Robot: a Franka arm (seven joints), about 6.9 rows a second.
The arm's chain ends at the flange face. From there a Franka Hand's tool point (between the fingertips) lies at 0.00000 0.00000 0.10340 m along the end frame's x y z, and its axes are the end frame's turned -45 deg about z.
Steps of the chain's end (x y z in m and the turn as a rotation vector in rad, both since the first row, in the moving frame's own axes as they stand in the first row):
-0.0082, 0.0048, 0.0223, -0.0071, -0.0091, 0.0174
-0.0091, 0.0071, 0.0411, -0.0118, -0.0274, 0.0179
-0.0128, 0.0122, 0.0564, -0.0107, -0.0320, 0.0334
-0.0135, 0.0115, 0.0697, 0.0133, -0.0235, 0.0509
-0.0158, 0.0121, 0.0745, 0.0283, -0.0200, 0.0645
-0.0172, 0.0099, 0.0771, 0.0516, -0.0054, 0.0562
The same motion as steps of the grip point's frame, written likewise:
-0.0104, -0.0026, 0.0223, 0.0014, -0.0115, 0.0174
-0.0143, -0.0026, 0.0411, 0.0110, -0.0277, 0.0179
-0.0208, -0.0020, 0.0563, 0.0151, -0.0302, 0.0334
-0.0184, -0.0041, 0.0697, 0.0260, -0.0072, 0.0509
-0.0190, -0.0061, 0.0744, 0.0342, 0.0059, 0.0645
-0.0157, -0.0092, 0.0770, 0.0403, 0.0327, 0.0562

